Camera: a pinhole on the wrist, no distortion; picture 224 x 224 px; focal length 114.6 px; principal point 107.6 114.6 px. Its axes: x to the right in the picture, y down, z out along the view. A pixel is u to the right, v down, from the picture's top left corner.
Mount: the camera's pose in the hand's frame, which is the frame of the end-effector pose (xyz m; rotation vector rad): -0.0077 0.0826 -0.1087 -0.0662 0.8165 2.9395
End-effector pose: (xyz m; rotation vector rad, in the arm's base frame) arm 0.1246 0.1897 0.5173 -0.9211 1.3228 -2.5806
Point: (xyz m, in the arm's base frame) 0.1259 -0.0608 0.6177
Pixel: 40.8 180.5
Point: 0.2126 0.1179 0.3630
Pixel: 186.1 135.4
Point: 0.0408 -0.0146 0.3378
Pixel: 77.1 55.4
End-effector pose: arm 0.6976 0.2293 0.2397 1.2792 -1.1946 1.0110
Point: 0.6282 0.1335 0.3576
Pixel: 15.0 178.4
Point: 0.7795 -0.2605 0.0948
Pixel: outside the picture
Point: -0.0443 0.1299 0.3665
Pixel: 106.6 25.1
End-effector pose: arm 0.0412 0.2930 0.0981 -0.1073 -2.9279 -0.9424
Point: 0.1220 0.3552 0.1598
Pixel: 187.2 174.4
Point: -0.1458 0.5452 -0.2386
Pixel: 46.3 207.9
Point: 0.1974 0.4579 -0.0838
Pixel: 160.5 208.5
